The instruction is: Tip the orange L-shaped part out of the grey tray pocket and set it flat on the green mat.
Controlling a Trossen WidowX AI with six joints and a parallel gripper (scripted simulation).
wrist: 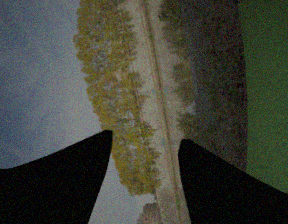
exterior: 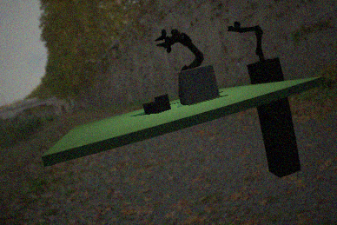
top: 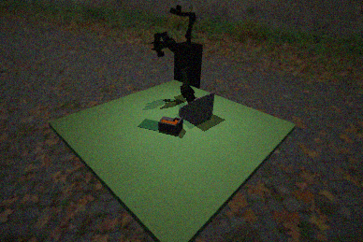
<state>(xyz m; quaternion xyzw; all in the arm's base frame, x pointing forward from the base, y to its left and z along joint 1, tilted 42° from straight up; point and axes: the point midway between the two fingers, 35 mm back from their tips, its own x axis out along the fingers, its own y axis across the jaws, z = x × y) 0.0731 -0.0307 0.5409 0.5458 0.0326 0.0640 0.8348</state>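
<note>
The orange L-shaped part is 12 cm ahead of my gripper tip, 46 cm to the left of it and 43 cm below it.
</note>
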